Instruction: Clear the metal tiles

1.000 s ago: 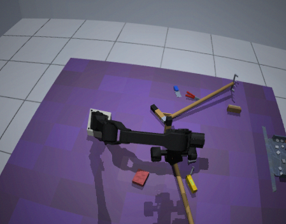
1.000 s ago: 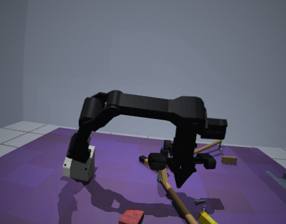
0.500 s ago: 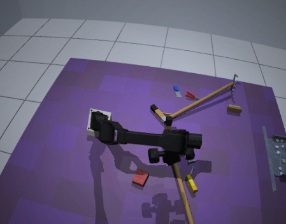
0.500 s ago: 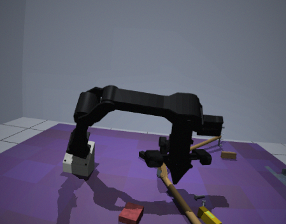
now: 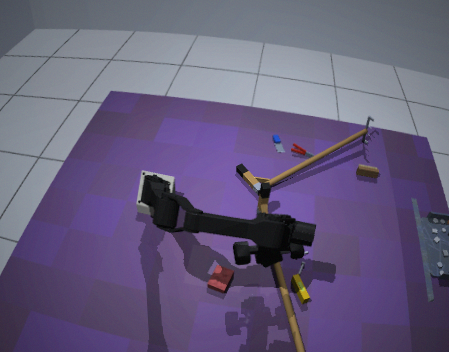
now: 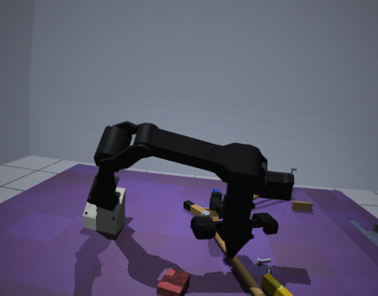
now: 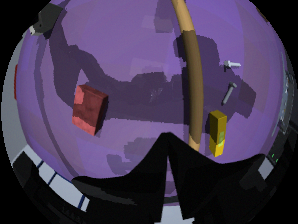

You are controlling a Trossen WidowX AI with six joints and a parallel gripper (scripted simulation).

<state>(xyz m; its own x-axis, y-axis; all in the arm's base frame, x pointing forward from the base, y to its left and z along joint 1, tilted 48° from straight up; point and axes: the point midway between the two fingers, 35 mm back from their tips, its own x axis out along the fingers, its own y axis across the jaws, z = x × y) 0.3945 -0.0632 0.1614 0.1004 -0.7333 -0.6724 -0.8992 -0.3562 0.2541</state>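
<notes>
Right now my gripper tip is 6 cm short of the long scraper and 2 cm above it. The rest, counted from my gripper tip: red block 12 cm behind, 7 cm below, 4 cm to the right; yellow block 12 cm ahead, 6 cm below; blue item 63 cm to the left, 9 cm behind, 8 cm below.
</notes>
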